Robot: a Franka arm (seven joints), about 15 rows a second.
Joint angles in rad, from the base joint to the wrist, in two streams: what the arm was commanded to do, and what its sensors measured. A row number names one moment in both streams.
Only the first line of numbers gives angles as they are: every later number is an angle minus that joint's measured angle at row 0.
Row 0, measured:
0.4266, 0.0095, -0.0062, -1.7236, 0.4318, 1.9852, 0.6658
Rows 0 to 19, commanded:
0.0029, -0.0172, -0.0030, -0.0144, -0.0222, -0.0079, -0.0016
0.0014, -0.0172, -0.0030, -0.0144, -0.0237, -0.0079, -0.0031
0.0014, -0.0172, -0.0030, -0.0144, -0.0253, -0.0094, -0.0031
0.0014, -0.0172, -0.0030, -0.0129, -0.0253, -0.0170, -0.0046
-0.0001, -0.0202, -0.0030, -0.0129, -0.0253, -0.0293, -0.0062
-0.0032, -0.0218, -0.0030, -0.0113, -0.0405, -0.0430, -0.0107
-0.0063, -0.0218, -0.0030, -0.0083, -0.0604, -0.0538, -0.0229
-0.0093, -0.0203, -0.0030, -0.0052, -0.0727, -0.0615, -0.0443
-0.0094, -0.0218, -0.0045, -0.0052, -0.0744, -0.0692, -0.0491
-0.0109, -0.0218, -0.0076, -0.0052, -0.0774, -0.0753, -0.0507
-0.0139, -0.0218, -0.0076, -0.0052, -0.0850, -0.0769, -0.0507
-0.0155, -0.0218, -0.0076, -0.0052, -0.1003, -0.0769, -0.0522
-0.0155, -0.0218, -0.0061, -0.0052, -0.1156, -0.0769, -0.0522
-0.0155, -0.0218, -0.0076, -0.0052, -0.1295, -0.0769, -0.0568
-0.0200, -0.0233, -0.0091, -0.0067, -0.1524, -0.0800, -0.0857
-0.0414, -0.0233, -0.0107, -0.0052, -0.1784, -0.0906, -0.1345
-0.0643, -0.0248, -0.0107, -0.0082, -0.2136, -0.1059, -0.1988
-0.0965, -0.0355, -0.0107, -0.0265, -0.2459, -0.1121, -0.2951
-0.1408, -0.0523, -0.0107, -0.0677, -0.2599, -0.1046, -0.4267
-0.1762, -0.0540, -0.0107, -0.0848, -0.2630, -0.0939, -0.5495
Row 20, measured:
-0.1007, -0.0150, -0.0160, -0.0151, -0.2401, -0.1038, -0.3400
